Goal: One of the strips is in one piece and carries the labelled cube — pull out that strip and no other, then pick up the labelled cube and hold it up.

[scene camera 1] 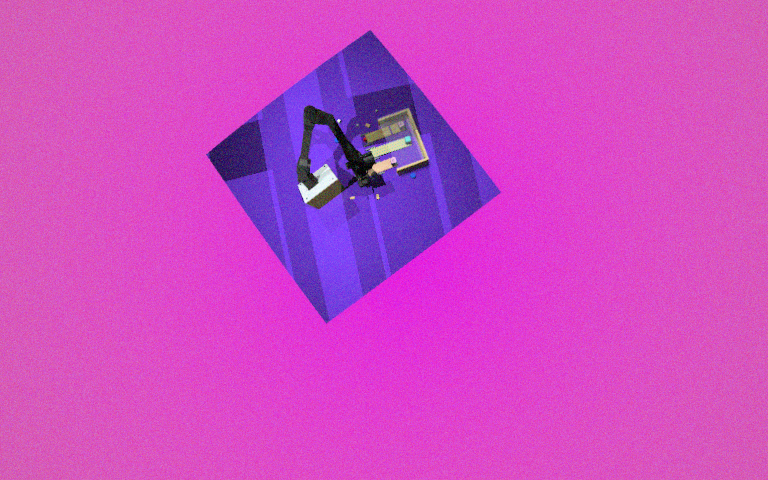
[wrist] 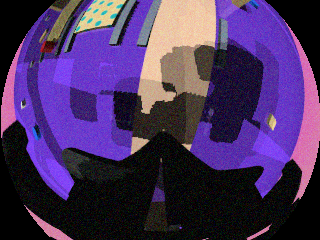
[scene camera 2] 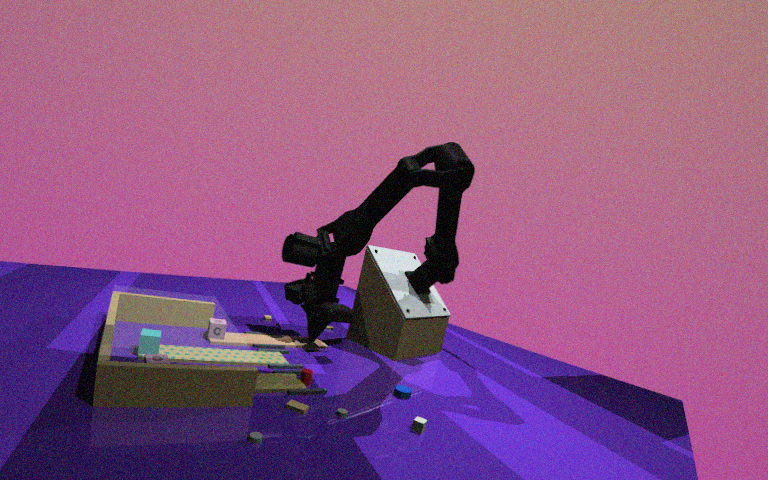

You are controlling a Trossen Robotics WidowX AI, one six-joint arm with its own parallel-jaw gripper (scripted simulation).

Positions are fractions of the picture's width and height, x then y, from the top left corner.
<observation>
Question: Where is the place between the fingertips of the gripper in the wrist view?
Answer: At 0.51, 0.57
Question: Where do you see a tan strip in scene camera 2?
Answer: At 0.38, 0.71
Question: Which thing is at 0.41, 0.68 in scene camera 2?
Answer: The gripper.
</observation>
